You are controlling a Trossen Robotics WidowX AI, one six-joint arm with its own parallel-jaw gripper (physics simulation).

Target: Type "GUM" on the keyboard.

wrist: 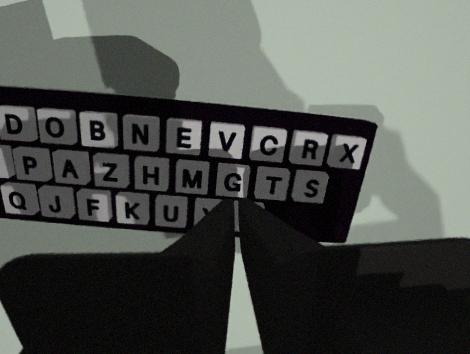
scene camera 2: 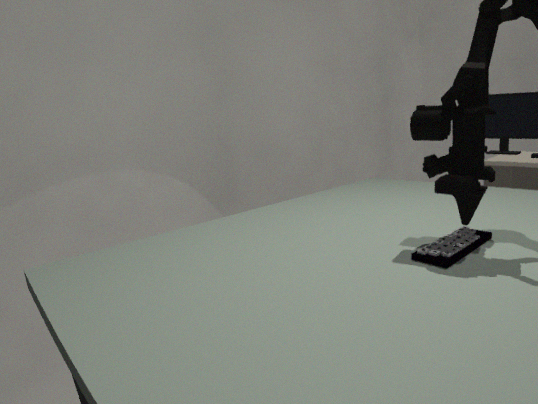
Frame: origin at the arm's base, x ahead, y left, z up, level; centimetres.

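Where they show: gripper, fingertip midpoint: (wrist: 235,209) (scene camera 2: 465,224).
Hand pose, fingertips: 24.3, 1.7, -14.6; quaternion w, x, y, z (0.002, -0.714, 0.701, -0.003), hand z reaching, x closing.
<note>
Things, the pixels of their top centre, and the offset from my fingertips, as dx, dy, dz. Level surfaces: height alone.
- black keyboard at its top centre: (wrist: 160,176) (scene camera 2: 455,239) +0.7, +3.4, -2.2
- G key at its top centre: (wrist: 232,182) +0.3, +0.0, -2.2
- M key at its top centre: (wrist: 191,179) +0.5, +2.0, -2.2
- U key at its top centre: (wrist: 170,213) -1.3, +3.1, -2.2
- table at its surface level: dz -3.9
A black keyboard (scene camera 2: 445,263) (wrist: 300,220) with grey letter keys lies on the pale green table. In the wrist view the G key (wrist: 232,182) is in the middle row, with the M key (wrist: 192,180) to its left, and the U key (wrist: 171,212) is in the bottom row. My gripper (scene camera 2: 466,223) (wrist: 235,209) is shut and empty. Its tips point down a little above the keyboard and show at the lower edge of the G key in the wrist view. The fingers partly hide the Y key and most of the key to its right.
The table (scene camera 2: 225,310) has its left edge at the left of the scene view. Behind the arm, a dark monitor (scene camera 2: 515,115) stands on a separate light desk (scene camera 2: 515,160). Shadows of the arm fall on the table around the keyboard.
</note>
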